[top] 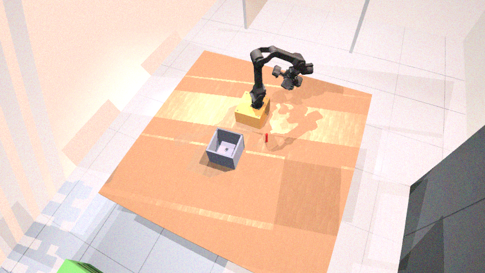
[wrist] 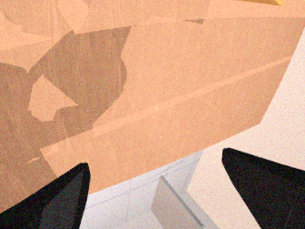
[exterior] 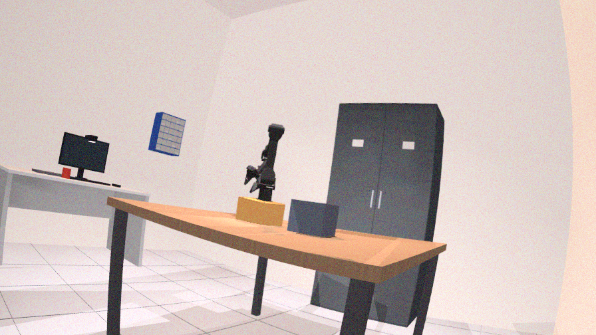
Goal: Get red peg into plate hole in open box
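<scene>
Now: the red peg 35 cm ahead of my gripper tip, 12 cm below it and 8 cm to the left of it. Also, from my gripper tip: pale plate (54 cm ahead, 12 cm below, 7 cm to the right).
</scene>
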